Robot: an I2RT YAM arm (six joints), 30 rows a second.
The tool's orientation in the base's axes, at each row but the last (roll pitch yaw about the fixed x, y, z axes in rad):
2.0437 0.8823 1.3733
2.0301 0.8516 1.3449
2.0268 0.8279 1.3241
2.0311 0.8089 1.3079
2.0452 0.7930 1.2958
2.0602 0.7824 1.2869
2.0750 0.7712 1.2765
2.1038 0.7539 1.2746
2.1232 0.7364 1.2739
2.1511 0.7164 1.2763
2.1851 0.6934 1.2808
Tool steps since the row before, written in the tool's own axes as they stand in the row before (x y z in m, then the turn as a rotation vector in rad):
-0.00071 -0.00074 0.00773 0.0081 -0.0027 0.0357
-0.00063 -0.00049 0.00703 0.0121 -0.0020 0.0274
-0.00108 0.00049 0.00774 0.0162 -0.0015 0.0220
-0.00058 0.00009 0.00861 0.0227 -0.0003 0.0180
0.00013 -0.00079 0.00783 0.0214 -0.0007 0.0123
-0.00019 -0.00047 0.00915 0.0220 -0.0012 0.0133
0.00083 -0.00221 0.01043 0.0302 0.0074 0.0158
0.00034 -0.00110 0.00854 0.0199 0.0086 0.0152
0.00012 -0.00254 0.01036 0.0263 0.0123 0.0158
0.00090 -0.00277 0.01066 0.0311 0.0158 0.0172
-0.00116 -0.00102 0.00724 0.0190 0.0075 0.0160
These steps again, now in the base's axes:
0.00570 -0.00489 -0.00211 0.0281 -0.0151 -0.0181
0.00524 -0.00437 -0.00187 0.0225 -0.0078 -0.0183
0.00624 -0.00458 -0.00121 0.0192 -0.0019 -0.0194
0.00668 -0.00502 -0.00216 0.0180 0.0052 -0.0221
0.00555 -0.00464 -0.00310 0.0131 0.0073 -0.0196
0.00657 -0.00552 -0.00321 0.0137 0.0069 -0.0207
0.00648 -0.00642 -0.00558 0.0227 0.0149 -0.0219
0.00552 -0.00521 -0.00409 0.0209 0.0086 -0.0139
0.00569 -0.00699 -0.00571 0.0252 0.0142 -0.0160
0.00572 -0.00663 -0.00675 0.0296 0.0181 -0.0176
0.00394 -0.00544 -0.00311 0.0203 0.0071 -0.0145

